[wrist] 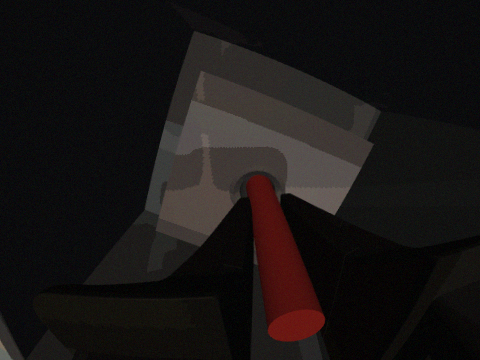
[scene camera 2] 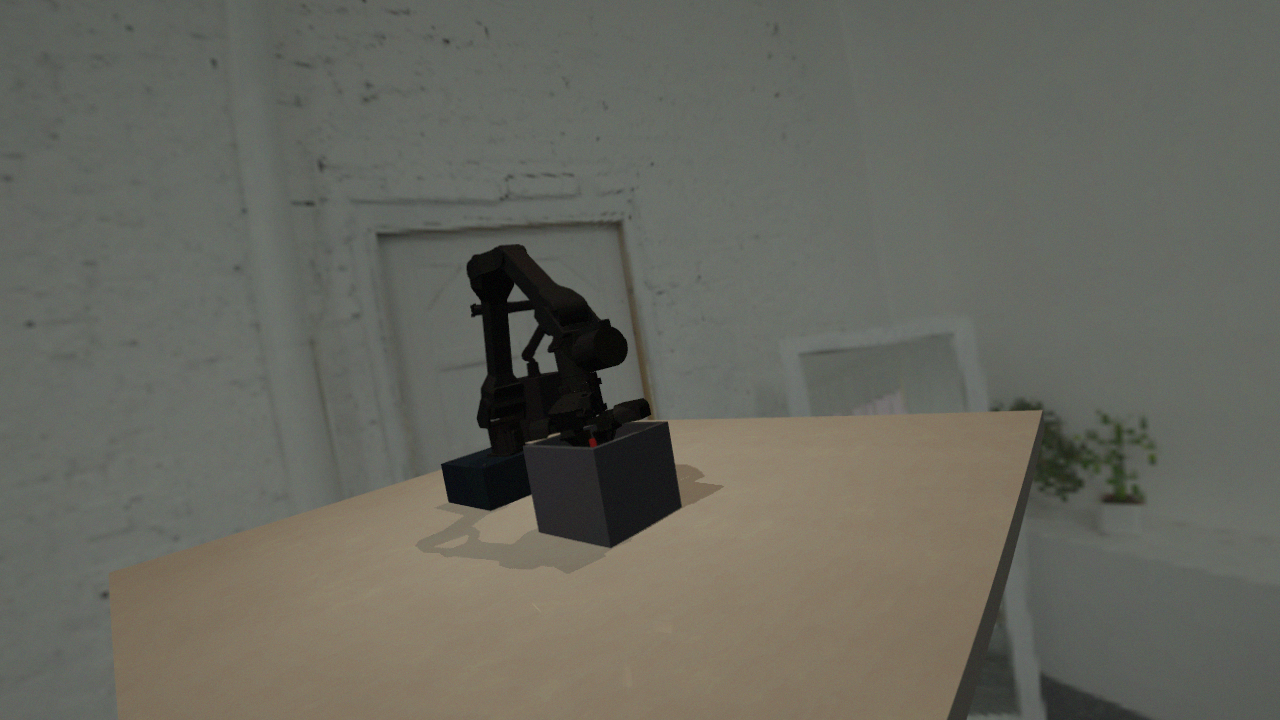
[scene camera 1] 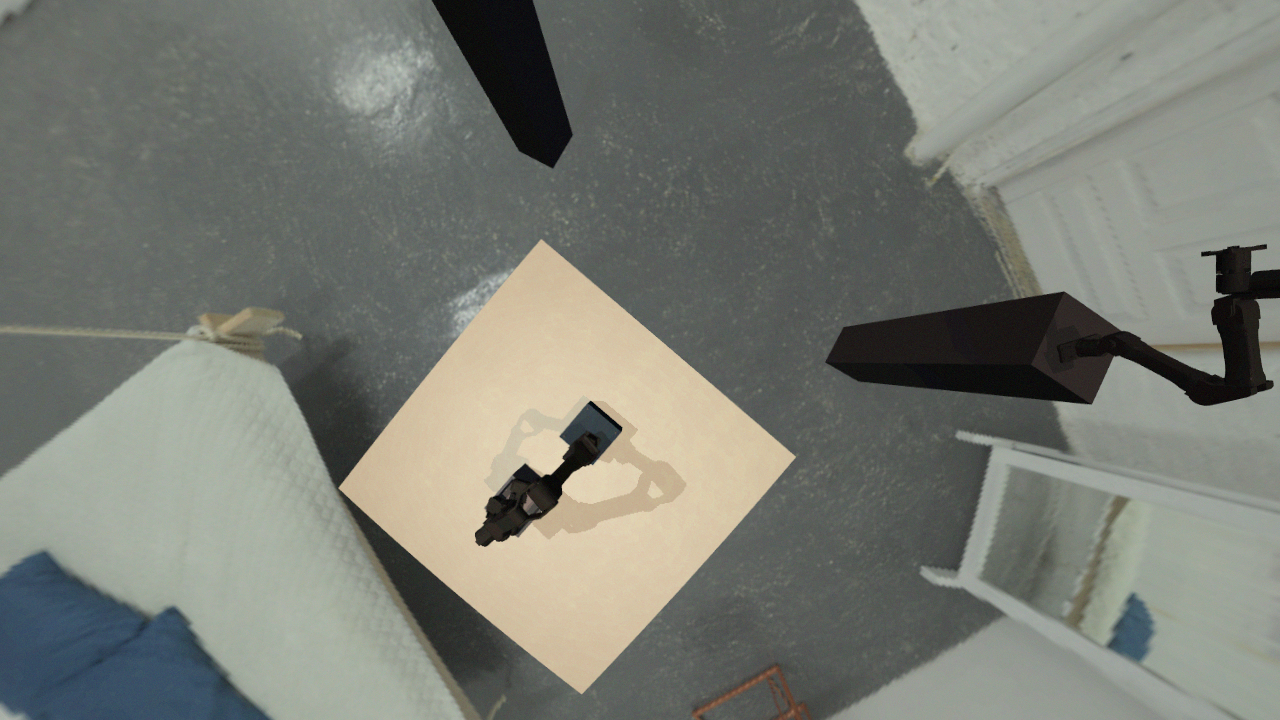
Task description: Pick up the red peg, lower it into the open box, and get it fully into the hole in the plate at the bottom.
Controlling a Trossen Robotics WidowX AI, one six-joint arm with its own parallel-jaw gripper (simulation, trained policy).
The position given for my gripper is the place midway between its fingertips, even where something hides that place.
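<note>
My gripper [scene camera 1: 521, 498] is in view, and the wrist view shows the gripper too [wrist: 265, 205]. There's a dark box [scene camera 2: 603, 495], and you can also see the box in scene camera 1 [scene camera 1: 525, 472] and in the wrist view [wrist: 100, 100]. A red peg [wrist: 293, 312] is in view, and so is a plate [wrist: 231, 133], though scene camera 2 does not show the plate, hidden by the dark box.
</note>
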